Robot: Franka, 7 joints.
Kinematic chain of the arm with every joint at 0, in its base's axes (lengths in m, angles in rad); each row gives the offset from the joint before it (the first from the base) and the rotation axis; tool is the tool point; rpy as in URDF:
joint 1: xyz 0 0 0.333 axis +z
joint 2: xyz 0 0 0 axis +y
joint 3: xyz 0 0 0.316 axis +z
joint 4: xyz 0.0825 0 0 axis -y
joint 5: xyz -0.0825 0 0.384 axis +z
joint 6: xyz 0 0 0 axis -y
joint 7: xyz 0.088 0 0 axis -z
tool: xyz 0 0 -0.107 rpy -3.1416 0 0
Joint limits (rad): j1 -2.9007..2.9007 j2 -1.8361..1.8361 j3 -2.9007..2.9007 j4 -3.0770..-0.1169 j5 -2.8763..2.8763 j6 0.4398..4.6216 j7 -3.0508..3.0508
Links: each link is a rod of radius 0.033 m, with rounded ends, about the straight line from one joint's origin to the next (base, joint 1, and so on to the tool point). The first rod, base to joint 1, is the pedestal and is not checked.
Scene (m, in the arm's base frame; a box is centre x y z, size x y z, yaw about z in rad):
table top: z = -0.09
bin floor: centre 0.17 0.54 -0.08 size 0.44 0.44 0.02 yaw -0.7
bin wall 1: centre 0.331 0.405 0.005 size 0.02 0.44 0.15 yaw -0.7
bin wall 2: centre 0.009 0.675 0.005 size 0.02 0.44 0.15 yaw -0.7
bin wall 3: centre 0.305 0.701 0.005 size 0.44 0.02 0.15 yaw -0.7
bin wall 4: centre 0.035 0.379 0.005 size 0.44 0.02 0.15 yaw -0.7
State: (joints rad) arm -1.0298 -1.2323 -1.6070 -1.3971 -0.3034 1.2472 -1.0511
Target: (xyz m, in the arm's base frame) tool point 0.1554 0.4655 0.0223
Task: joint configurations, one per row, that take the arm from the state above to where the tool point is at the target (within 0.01 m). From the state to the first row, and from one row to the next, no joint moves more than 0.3 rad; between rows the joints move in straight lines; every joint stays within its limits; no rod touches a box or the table.
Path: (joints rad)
1: -1.3208 -1.1283 -1.8735 -1.4645 -0.3473 1.1319 -1.0511
2: -1.6118 -1.0242 -2.1401 -1.5319 -0.3913 1.0166 -1.0511
3: -1.9028 -0.9202 -2.4066 -1.5993 -0.4352 0.9014 -1.0511
4: -2.1938 -0.8162 -2.6731 -1.6667 -0.4791 0.7861 -1.0511
5: -2.1795 -0.9891 -2.6992 -1.5821 -0.5096 0.8993 -1.0511
6: -2.1652 -1.1620 -2.7252 -1.4975 -0.5401 1.0125 -1.0511

